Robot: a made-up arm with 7 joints. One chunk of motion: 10 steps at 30 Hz.
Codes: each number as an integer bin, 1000 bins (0 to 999) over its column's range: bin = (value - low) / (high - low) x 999, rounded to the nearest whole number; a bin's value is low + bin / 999 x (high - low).
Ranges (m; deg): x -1.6..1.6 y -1.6..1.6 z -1.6..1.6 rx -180..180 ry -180..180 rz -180..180
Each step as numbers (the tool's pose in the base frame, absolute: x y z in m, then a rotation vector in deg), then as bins.
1 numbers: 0.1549 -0.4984 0.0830 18.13 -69.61 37.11
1 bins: 548 344 525 550 306 602
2 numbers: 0.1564 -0.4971 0.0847 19.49 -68.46 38.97
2 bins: 548 344 526 554 310 608
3 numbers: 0.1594 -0.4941 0.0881 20.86 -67.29 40.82
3 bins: 549 345 527 557 313 613
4 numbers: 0.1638 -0.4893 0.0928 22.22 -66.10 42.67
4 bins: 551 347 528 561 316 618
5 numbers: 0.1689 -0.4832 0.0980 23.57 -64.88 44.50
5 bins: 552 349 530 565 319 623
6 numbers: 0.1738 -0.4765 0.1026 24.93 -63.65 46.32
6 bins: 554 351 532 569 323 628
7 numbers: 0.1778 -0.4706 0.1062 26.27 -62.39 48.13
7 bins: 555 353 533 572 326 633
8 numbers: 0.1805 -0.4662 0.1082 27.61 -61.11 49.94
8 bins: 556 354 533 576 330 638
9 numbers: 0.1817 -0.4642 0.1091 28.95 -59.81 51.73
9 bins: 556 355 534 580 334 643
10 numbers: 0.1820 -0.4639 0.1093 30.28 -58.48 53.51
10 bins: 556 355 534 584 337 648
